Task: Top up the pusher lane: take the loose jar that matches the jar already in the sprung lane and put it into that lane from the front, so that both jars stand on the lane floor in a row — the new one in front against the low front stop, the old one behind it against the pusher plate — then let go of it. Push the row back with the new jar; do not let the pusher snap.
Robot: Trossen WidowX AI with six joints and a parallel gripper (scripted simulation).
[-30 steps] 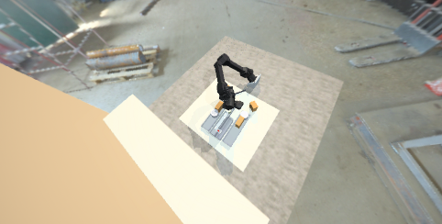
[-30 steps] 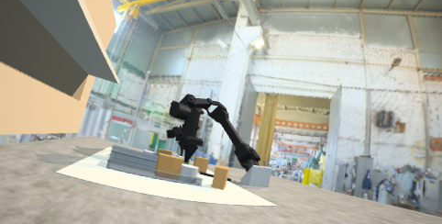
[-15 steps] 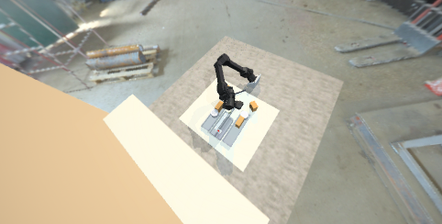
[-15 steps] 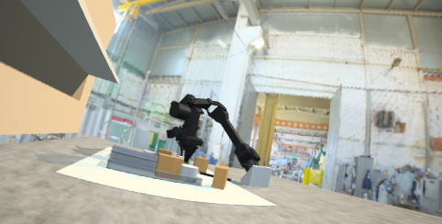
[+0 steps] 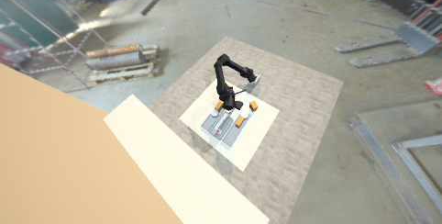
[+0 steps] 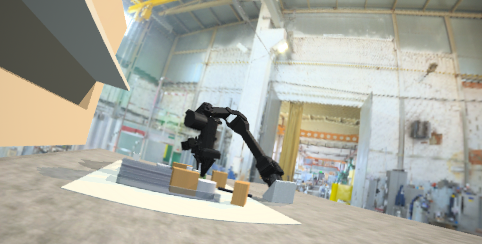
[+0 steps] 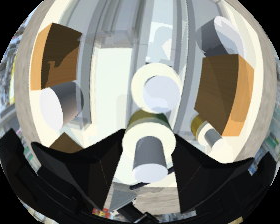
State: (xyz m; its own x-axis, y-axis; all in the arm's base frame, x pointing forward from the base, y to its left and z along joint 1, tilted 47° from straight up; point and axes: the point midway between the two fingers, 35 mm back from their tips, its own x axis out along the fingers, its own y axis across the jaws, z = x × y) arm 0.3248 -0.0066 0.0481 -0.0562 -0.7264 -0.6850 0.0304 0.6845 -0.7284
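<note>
My gripper tip is now 150 mm short of the grey lane unit, 30 mm above it and 20 mm to the right of it.
</note>
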